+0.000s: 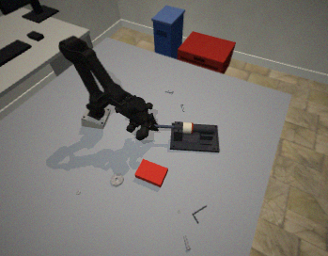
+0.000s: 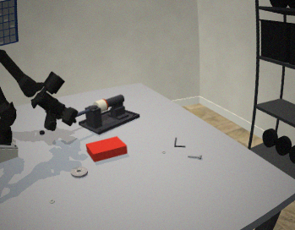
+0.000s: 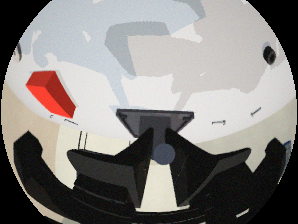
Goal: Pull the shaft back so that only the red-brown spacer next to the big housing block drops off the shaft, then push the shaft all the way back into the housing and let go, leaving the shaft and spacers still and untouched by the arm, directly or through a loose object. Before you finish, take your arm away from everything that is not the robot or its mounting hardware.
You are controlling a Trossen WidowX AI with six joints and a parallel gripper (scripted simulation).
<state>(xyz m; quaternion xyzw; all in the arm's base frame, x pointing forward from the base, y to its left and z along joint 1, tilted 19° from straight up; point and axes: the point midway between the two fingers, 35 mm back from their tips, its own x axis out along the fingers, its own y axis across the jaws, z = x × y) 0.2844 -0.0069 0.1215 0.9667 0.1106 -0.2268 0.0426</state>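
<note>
The shaft lies 90 mm ahead of my hand and 20 mm to the left of it. Round my hand: red-brown spacer (180 mm ahead, 50 mm to the left); fixture (190 mm ahead, 50 mm to the left, 30 mm below); cream spacer (160 mm ahead, 40 mm to the left).
</note>
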